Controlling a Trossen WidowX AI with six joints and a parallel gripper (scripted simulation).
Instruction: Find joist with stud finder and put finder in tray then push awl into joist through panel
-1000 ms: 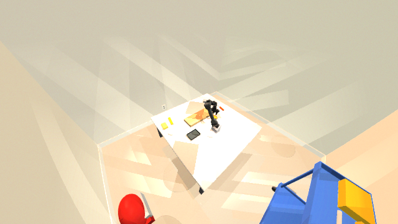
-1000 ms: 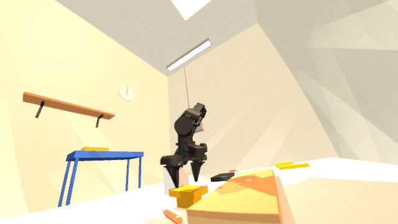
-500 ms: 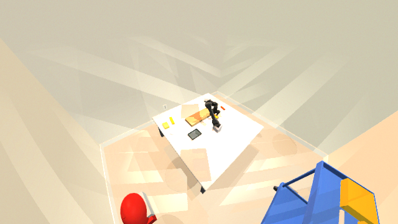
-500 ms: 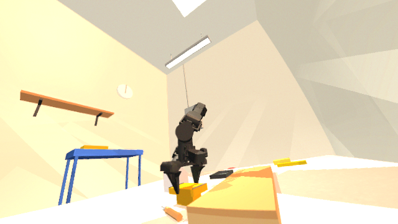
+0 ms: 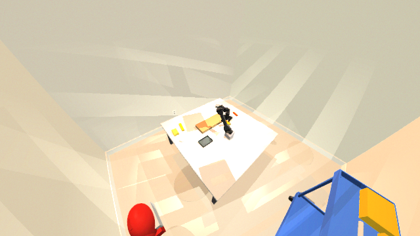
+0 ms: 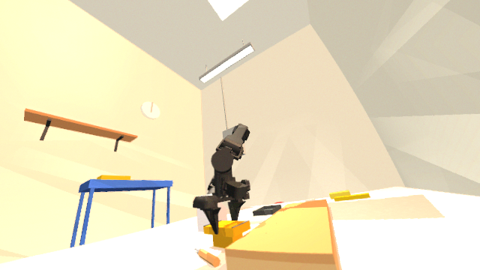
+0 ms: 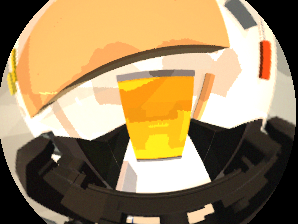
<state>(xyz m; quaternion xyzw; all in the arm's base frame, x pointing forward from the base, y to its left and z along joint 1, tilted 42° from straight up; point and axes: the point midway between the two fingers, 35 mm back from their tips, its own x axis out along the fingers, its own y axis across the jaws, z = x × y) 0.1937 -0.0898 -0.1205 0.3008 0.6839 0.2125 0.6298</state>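
The awl lies 20 mm behind my gripper tip, 80 mm to the right of it and 30 mm below it. From my gripper tip the other things lie so: dark tray 40 mm behind, 460 mm to the left, 20 mm below; then orange stud finder 20 mm ahead, 30 mm below.
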